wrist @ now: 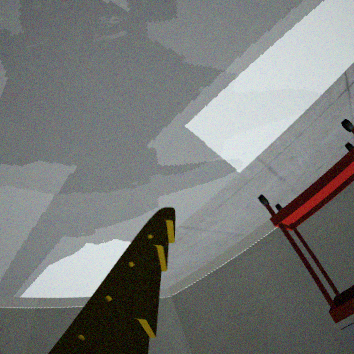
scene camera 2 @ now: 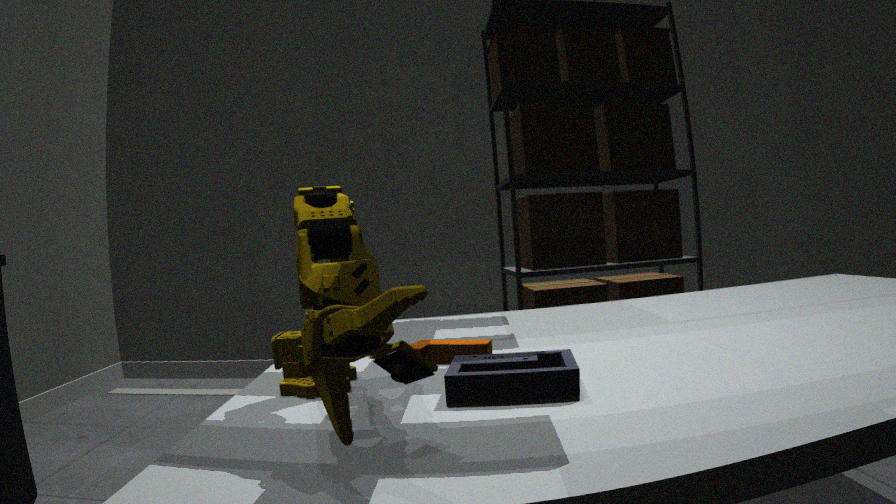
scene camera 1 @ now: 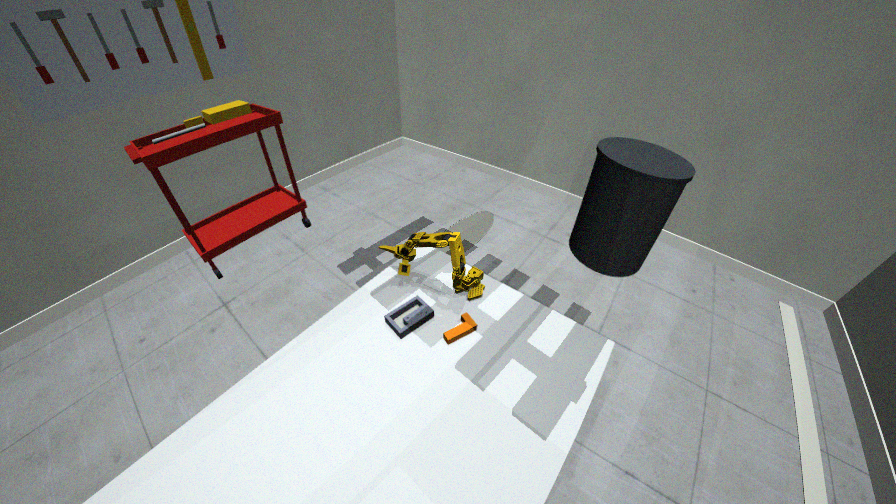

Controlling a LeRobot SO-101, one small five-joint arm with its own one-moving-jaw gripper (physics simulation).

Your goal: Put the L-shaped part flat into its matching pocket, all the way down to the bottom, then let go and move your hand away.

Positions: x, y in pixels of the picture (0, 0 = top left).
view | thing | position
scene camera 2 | dark pocket block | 540, 377
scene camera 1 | dark pocket block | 406, 318
